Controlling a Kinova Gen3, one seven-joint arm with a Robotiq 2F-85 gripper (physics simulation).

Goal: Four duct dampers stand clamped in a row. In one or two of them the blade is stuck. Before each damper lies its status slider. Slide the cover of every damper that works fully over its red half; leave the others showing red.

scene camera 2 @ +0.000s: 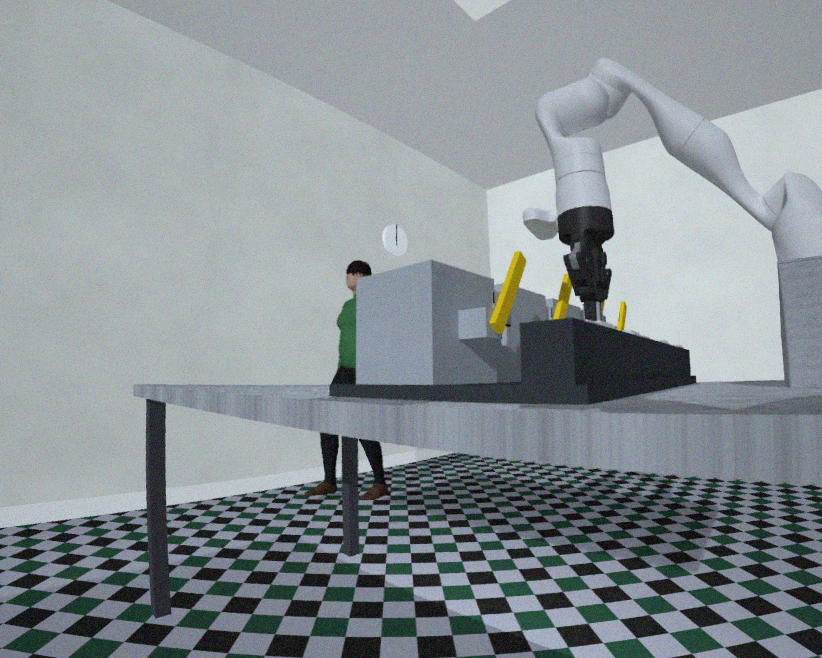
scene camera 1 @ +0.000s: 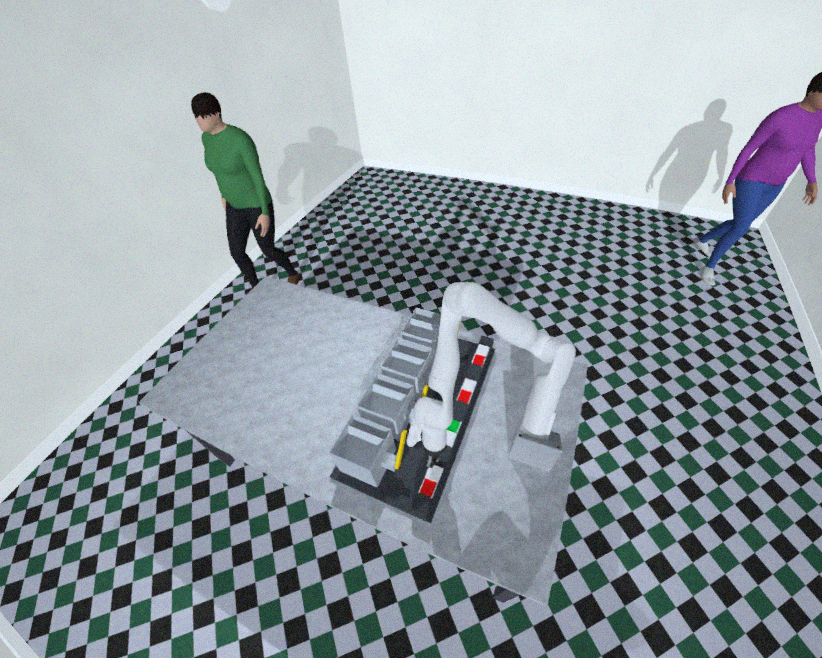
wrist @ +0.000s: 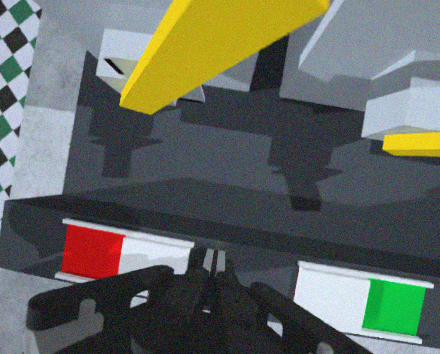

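Pixels of known places: gripper, fingertip midpoint: (scene camera 1: 435, 459) (wrist: 214, 262); arm's base at its link origin: (scene camera 1: 533, 432).
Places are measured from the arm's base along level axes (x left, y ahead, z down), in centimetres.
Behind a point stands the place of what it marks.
Note:
Four grey dampers stand in a row; the nearest damper (scene camera 1: 357, 456) @[x 24.7, y 56.1, z 4.5 cm] (scene camera 2: 394, 329) @[x 30.6, y 53.5, z 2.3 cm] has a tilted yellow lever (scene camera 1: 401, 449) @[x 20.9, y 40.3, z -4.3 cm] (scene camera 2: 507, 291) @[x 22.1, y 40.3, z -2.6 cm] (wrist: 215, 50) @[x 18.2, y 40.0, z -6.3 cm]. Its slider shows a red half (scene camera 1: 427, 487) @[x 27.5, y 29.6, z 3.7 cm] (wrist: 92, 252) @[x 27.6, y 29.4, z 3.7 cm], with the white cover (wrist: 155, 254) @[x 22.3, y 30.1, z 2.9 cm] on the other half. The second slider shows a green half (scene camera 1: 453, 426) @[x 4.0, y 27.2, z 3.7 cm] (wrist: 395, 306) @[x 3.6, y 27.4, z 3.7 cm], its white cover (wrist: 327, 295) @[x 9.4, y 28.3, z 2.9 cm] over the red half. The third red half (scene camera 1: 464, 395) @[x -9.7, y 26.5, z 3.7 cm] and fourth red half (scene camera 1: 478, 359) @[x -28.0, y 25.1, z 3.7 cm] show. My gripper (scene camera 1: 431, 462) @[x 17.9, y 29.8, z 3.3 cm] (scene camera 2: 590, 312) @[x 17.9, y 29.8, z 3.3 cm] (wrist: 214, 262) @[x 17.9, y 29.8, z 3.3 cm] is shut and empty, low beside the nearest cover's green-slider end; contact is unclear.
A second yellow lever (scene camera 2: 562, 297) @[x 2.6, y 38.9, z -4.6 cm] (wrist: 415, 145) @[x 6.1, y 39.3, z 0.6 cm] stands near the arm. The sliders lie on a raised dark rail (scene camera 2: 617, 356) @[x 22.0, y 26.1, z 7.0 cm] on the grey table (scene camera 1: 274, 356) @[x -9.0, y 116.5, z 11.8 cm]. A person in green (scene camera 1: 233, 164) (scene camera 2: 348, 329) and one in purple (scene camera 1: 771, 144) are beyond the table.

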